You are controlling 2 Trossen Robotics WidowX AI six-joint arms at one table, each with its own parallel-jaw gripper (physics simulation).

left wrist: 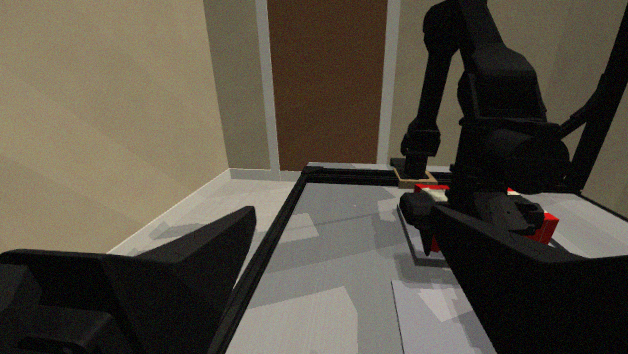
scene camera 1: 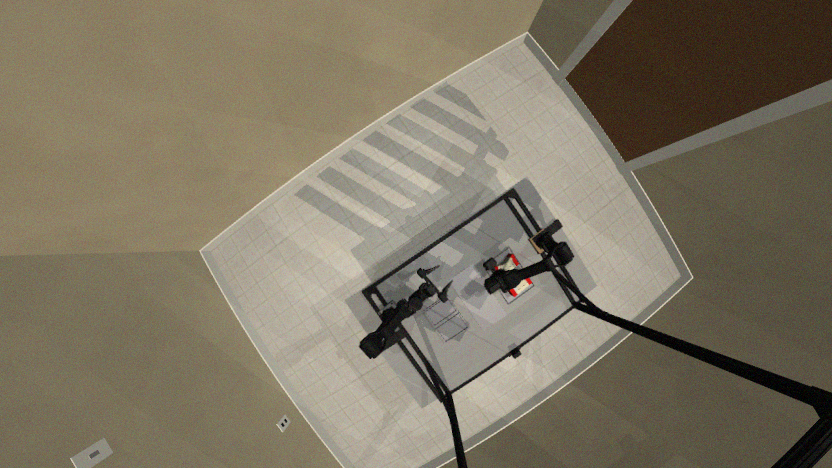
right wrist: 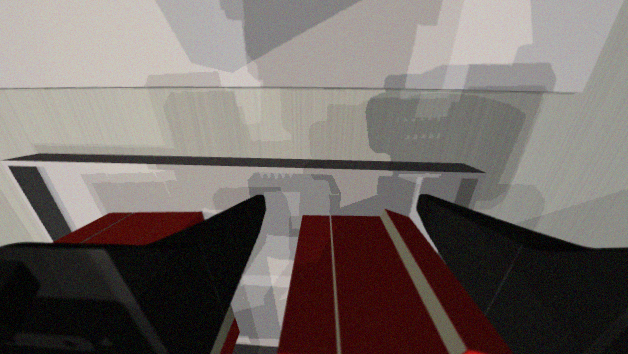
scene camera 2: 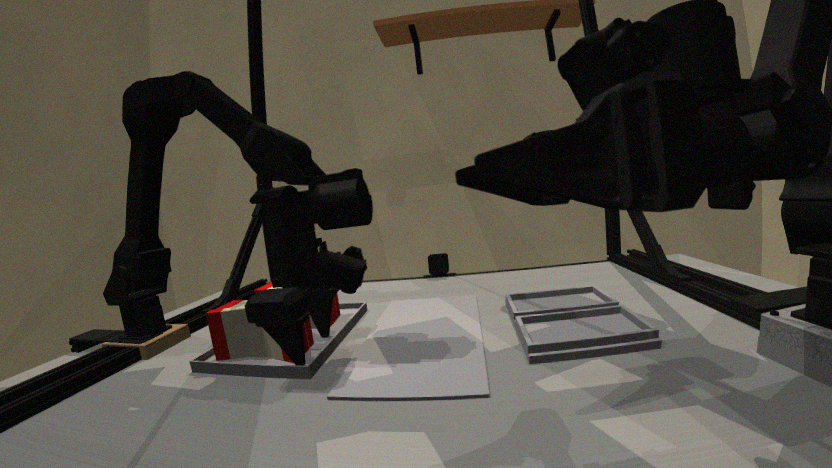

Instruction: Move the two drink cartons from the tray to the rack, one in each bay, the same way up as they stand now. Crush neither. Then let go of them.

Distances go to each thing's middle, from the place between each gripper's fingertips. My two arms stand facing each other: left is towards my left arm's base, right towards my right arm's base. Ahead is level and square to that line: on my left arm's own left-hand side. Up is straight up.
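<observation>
Pale mat (scene camera 2: 427, 349): 80 mm behind my right hand and 130 mm to the left of it. Grey tray (scene camera 2: 350, 313): my right hand is 50 mm past it and 70 mm to the left of it.
The grey tray is 190 mm behind my left hand, 190 mm below it and 310 mm to the right of it. With respect to the pale mat, I see my left gripper 110 mm to the left of it, 200 mm above it and 220 mm past it.
</observation>
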